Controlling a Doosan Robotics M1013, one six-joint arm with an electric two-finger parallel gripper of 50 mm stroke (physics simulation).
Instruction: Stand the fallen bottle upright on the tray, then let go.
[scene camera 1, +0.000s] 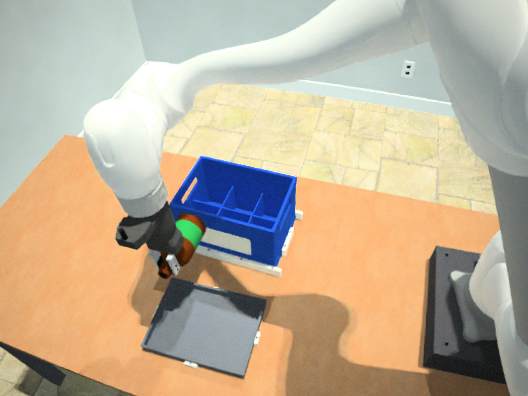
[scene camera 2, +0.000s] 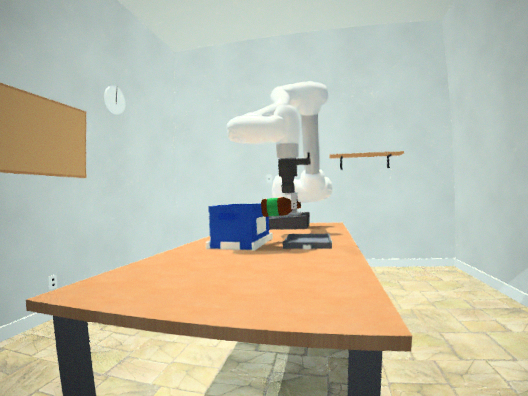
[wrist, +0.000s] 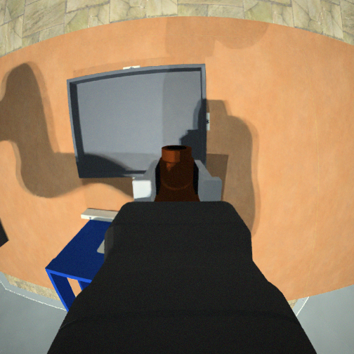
Labels:
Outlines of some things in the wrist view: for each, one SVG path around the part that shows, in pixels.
My gripper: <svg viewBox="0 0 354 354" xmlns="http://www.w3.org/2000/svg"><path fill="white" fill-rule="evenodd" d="M46 353L317 354L282 292L265 278L252 260L251 232L242 221L240 215L237 214L232 204L220 201L221 178L211 176L199 159L193 160L192 186L195 194L199 197L199 201L154 202L155 195L158 195L160 187L158 159L152 160L142 177L133 178L133 201L126 202L121 206L105 231L104 262L88 286L82 289L74 298Z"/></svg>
A brown bottle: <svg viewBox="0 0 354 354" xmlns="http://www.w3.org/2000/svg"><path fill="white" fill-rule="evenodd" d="M163 146L162 157L159 157L160 187L158 195L155 195L154 202L199 201L199 197L195 194L192 186L193 157L191 157L191 147L188 145Z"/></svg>

